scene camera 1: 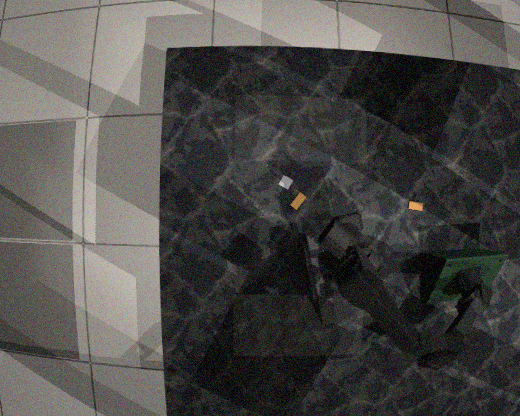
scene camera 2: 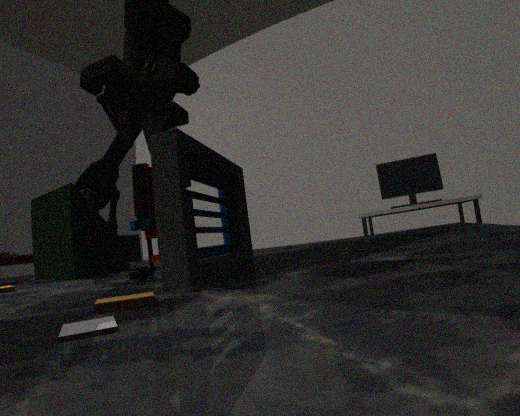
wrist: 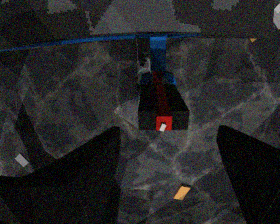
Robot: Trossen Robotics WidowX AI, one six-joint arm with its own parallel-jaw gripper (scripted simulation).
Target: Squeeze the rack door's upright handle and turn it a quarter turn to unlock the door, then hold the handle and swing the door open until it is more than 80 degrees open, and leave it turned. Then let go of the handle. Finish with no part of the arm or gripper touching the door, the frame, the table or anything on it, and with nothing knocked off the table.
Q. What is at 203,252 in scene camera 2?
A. A blue slatted door.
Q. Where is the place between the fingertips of my gripper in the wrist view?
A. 169,133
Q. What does my gripper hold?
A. Nothing.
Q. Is my gripper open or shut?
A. Open.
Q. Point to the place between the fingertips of my gripper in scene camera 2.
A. At 143,153
